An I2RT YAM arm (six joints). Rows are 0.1 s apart.
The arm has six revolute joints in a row. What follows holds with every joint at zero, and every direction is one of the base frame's. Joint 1 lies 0.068 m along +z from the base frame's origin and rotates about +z. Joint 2 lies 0.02 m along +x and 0.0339 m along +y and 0.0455 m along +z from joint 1 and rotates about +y. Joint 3 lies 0.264 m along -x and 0.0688 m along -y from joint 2 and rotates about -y. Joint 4 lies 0.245 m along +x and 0.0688 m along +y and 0.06 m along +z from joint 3 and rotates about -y. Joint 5 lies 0.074 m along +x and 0.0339 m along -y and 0.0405 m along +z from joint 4 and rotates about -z. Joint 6 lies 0.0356 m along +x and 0.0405 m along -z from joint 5 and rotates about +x. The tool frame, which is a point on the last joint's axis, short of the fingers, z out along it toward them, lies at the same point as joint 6; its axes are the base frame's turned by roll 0, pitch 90 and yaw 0 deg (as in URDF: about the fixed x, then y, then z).
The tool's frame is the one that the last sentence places.
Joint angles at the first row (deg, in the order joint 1, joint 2, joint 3, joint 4, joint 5, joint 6):
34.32 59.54 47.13 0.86 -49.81 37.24
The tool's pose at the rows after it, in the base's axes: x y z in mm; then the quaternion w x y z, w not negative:
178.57 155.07 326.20 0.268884 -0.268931 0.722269 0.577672
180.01 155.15 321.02 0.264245 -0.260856 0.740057 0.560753
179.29 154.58 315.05 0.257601 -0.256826 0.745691 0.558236
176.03 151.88 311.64 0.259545 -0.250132 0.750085 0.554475
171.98 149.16 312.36 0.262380 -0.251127 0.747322 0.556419
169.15 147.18 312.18 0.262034 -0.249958 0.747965 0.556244
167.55 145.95 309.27 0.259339 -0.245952 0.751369 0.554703
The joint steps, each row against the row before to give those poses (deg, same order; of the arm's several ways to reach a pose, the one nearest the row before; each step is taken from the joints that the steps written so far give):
0.04 1.01 2.18 -6.57 -0.04 -5.74
0.01 0.54 0.35 -3.10 1.84 -1.48
0.00 -0.12 -1.01 -0.19 0.16 0.06
-0.01 -1.12 -1.22 -0.09 0.91 0.33
0.01 -1.30 -0.67 -0.02 -0.08 0.16
-0.01 -0.87 -0.41 -0.49 0.07 0.11
0.01 -0.48 -0.70 -0.23 0.28 0.25

